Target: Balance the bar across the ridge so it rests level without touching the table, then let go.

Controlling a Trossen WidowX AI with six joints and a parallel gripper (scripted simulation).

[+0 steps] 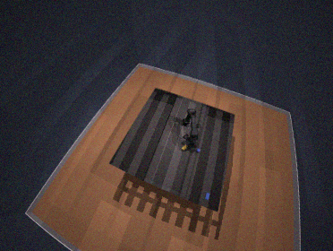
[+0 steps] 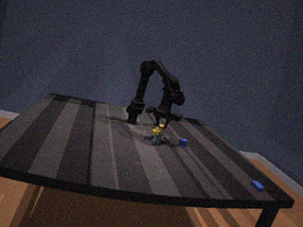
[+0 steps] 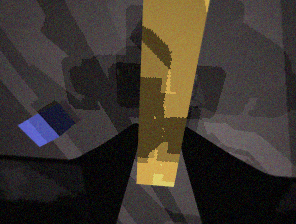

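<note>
The yellow bar is 3 cm ahead of my gripper tip and 1 cm to the right of it. Also, from my gripper tip: blue cube: 3 cm ahead, 13 cm to the left, 5 cm below.
</note>
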